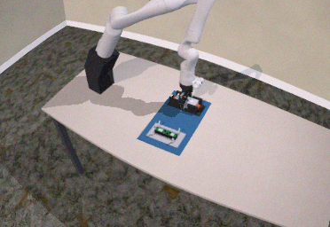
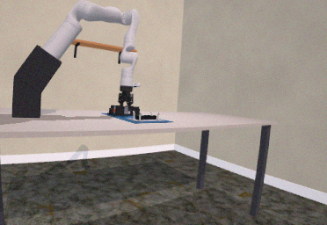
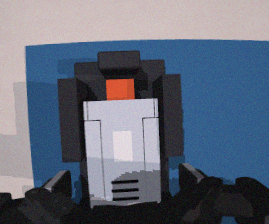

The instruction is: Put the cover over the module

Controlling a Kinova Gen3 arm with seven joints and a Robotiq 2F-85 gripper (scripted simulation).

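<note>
The light grey cover lies right at my hand.
</note>
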